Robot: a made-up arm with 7 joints.
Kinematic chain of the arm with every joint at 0, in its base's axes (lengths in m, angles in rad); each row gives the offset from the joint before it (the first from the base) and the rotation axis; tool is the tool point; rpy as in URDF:
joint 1: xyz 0 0 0.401 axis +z
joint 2: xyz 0 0 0 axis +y
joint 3: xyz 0 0 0.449 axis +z
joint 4: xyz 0.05 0 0 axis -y
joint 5: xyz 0.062 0 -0.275 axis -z
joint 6: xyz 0 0 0 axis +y
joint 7: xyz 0.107 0 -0.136 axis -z
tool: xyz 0 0 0 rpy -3.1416 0 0
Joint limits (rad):
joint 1: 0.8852..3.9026
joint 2: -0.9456..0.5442
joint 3: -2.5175..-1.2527
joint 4: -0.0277..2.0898
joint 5: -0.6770..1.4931
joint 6: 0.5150..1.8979
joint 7: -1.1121..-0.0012
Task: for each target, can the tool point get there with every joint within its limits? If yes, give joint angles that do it. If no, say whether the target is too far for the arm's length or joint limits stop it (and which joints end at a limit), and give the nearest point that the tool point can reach.
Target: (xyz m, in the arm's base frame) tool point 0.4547 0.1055 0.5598
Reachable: yes | joints 2.2404 -0.6251 -1.9366 1.0055 1.1732 1.2405 -0.8291
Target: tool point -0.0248 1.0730 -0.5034
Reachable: no: too far | nearest point 0.1635 0.5441 0.2676 | short by 0.954 m
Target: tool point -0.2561 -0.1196 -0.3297
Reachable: no: joint limits stop it (at a limit: joint 1, joint 2, joint 3, joint 5) | nearest point -0.0686 -0.2692 0.2446 | short by 0.622 m
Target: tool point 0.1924 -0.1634 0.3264
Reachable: yes | joints 1.5673 -0.7047 -2.3287 0.3526 1.0247 0.7175 -0.4496
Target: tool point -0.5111 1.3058 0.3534
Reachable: no: too far | nearest point -0.0264 0.6475 0.5480 | short by 0.840 m
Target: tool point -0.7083 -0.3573 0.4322
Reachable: no: joint limits stop it (at a limit: joint 1, joint 2, joint 3, joint 5, joint 6) | nearest point -0.5459 -0.0849 0.6199 | short by 0.368 m
